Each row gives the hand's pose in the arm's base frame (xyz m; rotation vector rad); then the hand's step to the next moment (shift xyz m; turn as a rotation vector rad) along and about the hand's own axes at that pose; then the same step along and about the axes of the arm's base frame.
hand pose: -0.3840 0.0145 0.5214 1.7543 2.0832 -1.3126
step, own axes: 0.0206 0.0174 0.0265 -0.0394 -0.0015 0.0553
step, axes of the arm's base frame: -0.0030 -0.0031 -0.0376 -0.0119 -0.0661 -0.0104
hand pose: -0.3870 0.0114 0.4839 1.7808 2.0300 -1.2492
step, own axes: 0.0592 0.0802 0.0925 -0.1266 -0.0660 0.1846
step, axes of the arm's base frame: 0.0186 -0.0228 -0.1328 -0.0946 -0.2131 -0.0089
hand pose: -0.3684 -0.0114 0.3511 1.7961 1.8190 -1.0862
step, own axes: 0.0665 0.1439 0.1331 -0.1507 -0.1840 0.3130
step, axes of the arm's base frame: 0.0955 -0.0664 -0.1712 -0.2376 -0.3103 -0.0422
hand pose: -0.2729 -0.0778 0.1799 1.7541 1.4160 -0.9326
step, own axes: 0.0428 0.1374 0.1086 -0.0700 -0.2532 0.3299
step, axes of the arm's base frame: 0.1294 -0.0953 -0.0817 -0.2955 -0.2736 -0.1252
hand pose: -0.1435 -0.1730 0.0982 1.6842 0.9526 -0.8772
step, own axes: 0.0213 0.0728 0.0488 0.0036 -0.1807 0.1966
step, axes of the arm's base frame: 0.0685 -0.0586 -0.0032 -0.1831 -0.1478 -0.1262
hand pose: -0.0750 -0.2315 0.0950 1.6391 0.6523 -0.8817
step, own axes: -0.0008 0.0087 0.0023 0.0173 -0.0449 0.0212
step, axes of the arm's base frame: 0.0060 -0.0043 0.0053 -0.0303 -0.0104 -0.0417
